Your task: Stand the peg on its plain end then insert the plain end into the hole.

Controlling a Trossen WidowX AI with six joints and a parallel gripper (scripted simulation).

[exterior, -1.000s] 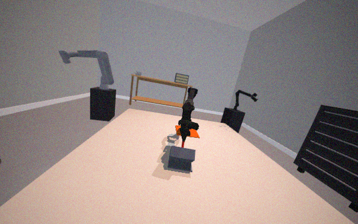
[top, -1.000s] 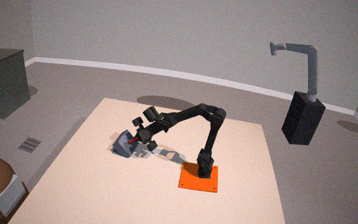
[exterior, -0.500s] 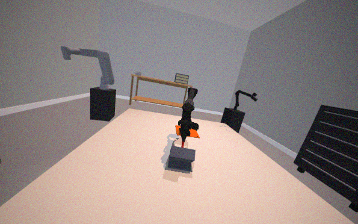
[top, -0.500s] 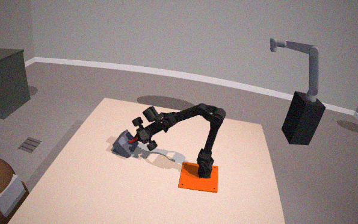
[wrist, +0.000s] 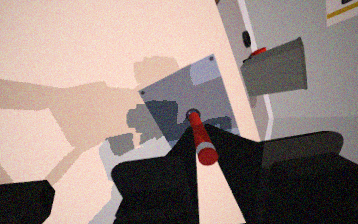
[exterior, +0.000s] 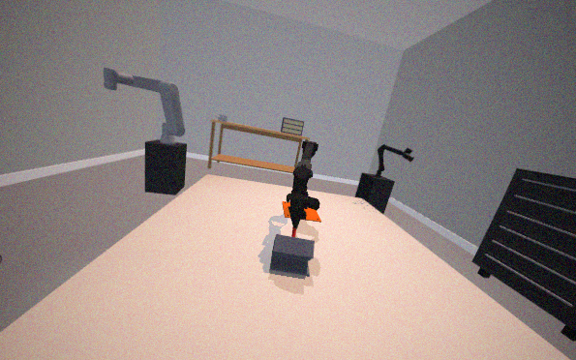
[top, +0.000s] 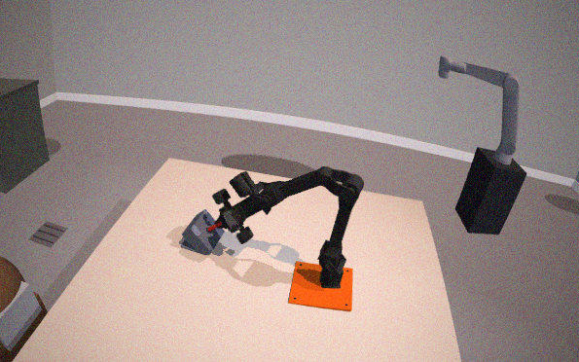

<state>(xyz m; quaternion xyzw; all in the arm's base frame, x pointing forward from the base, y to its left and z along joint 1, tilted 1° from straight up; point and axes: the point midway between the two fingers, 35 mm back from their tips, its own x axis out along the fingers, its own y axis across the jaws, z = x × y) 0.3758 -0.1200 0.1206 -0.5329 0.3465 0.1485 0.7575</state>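
Right now my gripper tip is 50 mm short of the grey sloped panel, 50 mm above it and 10 mm to the left of it. Also, from my gripper tip: red peg 10 mm behind, 10 mm above.
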